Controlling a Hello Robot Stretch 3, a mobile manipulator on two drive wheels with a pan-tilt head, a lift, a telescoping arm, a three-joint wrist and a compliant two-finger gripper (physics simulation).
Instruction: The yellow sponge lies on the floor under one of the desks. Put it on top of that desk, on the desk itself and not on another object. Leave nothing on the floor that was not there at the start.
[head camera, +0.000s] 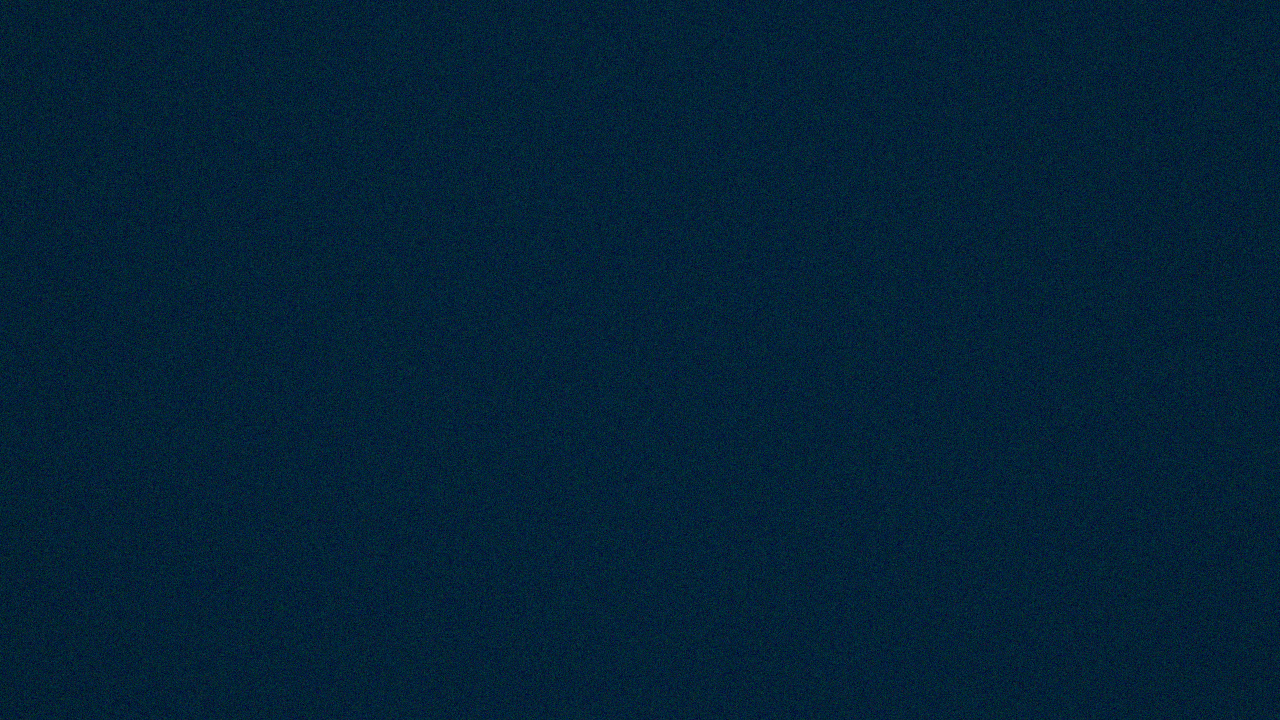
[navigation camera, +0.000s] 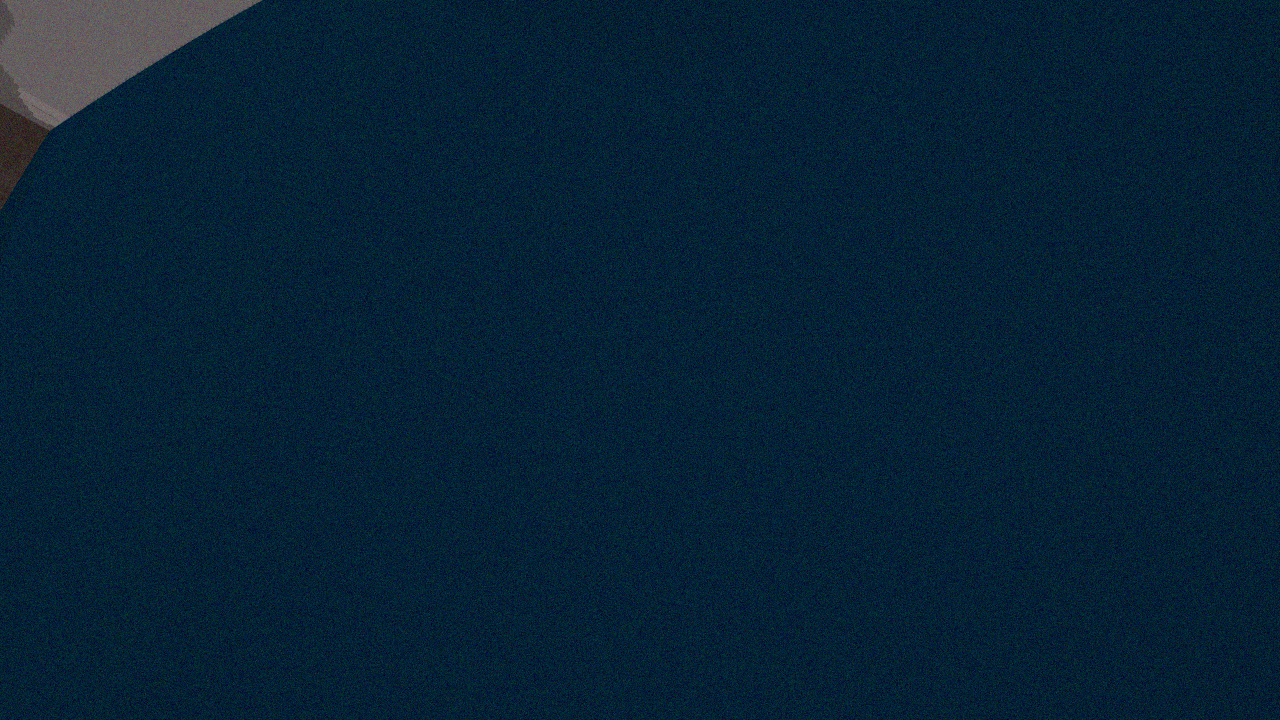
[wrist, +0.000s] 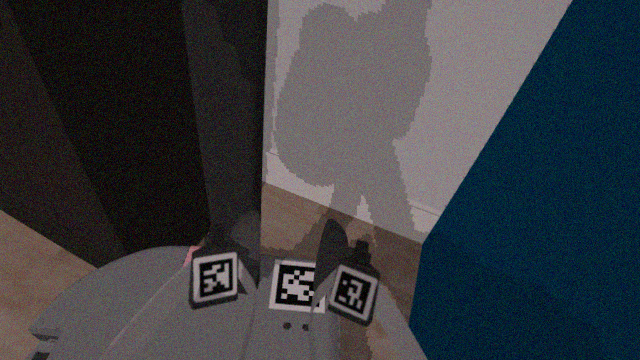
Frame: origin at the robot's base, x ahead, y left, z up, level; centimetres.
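Seen in the pictures: gripper, fingertip midpoint: (wrist: 289, 239).
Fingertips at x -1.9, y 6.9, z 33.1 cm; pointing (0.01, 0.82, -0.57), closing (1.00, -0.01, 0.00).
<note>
A point is followed by its place in that frame.
The yellow sponge does not show in any view, and I cannot make out a desk. My gripper (wrist: 289, 239) @(x -1.9, y 6.9, z 33.1 cm) is in the lower middle of the wrist view. Its two dark fingertips stand apart with no object seen between them, so it is open and empty. The robot's own grey base lies below it, and a dark upright post stands behind its left finger.
A large dark blue surface (head camera: 640, 358) @(x 12.8, y -1.2, z 128.2 cm) (navigation camera: 680, 376) @(x 14.7, y 4.0, z 121.5 cm) (wrist: 540, 200) @(x 18.0, y 13.0, z 33.1 cm) fills the head view, most of the navigation view and the wrist view's right side. A pale wall (navigation camera: 116, 53) @(x 23.3, y 34.9, z 42.8 cm) (wrist: 465, 75) @(x 19.4, y 36.4, z 33.5 cm) with shadows meets the brown floor (wrist: 290, 210) @(x -1.9, y 37.8, z 0.0 cm). A large black shape (wrist: 135, 125) @(x -19.4, y 22.8, z 28.0 cm) stands at left.
</note>
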